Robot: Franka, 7 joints.
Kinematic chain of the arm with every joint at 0, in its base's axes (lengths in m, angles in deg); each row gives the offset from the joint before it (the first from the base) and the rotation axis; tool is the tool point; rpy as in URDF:
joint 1: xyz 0 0 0.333 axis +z
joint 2: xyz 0 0 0 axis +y
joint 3: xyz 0 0 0.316 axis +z
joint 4: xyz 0.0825 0 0 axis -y
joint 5: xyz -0.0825 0 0.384 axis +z
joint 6: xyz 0 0 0 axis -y
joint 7: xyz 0.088 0 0 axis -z
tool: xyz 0 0 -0.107 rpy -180 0 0
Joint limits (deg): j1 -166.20..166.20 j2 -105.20..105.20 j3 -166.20..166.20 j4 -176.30..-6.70 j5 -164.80..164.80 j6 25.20..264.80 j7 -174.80..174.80
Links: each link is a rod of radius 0.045 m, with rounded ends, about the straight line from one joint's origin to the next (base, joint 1, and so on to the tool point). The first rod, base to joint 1, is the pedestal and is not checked.
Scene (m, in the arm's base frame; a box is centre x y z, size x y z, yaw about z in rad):
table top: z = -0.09
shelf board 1: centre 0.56 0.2 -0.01 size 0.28 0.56 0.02 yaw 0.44
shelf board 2: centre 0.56 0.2 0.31 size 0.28 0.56 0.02 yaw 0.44
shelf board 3: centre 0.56 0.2 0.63 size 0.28 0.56 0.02 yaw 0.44
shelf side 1: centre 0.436 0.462 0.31 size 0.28 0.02 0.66 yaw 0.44
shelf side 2: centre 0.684 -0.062 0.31 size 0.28 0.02 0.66 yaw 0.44
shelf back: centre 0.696 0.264 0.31 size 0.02 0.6 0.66 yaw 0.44
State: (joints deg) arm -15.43 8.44 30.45 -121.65 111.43 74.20 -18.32
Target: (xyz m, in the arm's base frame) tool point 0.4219 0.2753 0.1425
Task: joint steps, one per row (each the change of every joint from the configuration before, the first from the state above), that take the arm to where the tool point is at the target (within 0.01 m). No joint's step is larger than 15 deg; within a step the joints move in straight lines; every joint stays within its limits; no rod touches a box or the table.
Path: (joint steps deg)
1: -0.21 -11.61 -4.99 -11.21 -5.93 -9.46 0.00
2: -0.21 -11.60 -4.99 -11.21 -5.93 -9.45 0.00
3: -0.21 -11.61 -4.99 -11.20 -5.92 -9.46 0.00
4: 0.89 14.06 1.50 -1.60 2.03 7.65 0.00
5: 0.90 14.06 1.51 -1.60 2.04 7.64 0.00
6: 0.89 14.06 1.50 -1.59 2.03 7.64 0.00
7: 0.90 14.06 1.51 -1.60 2.04 7.64 0.00
8: 2.41 3.59 1.09 10.45 3.41 2.80 0.00
9: 2.42 3.60 1.10 10.44 3.41 2.79 0.00
10: 2.41 3.59 1.09 10.45 3.41 2.80 0.00

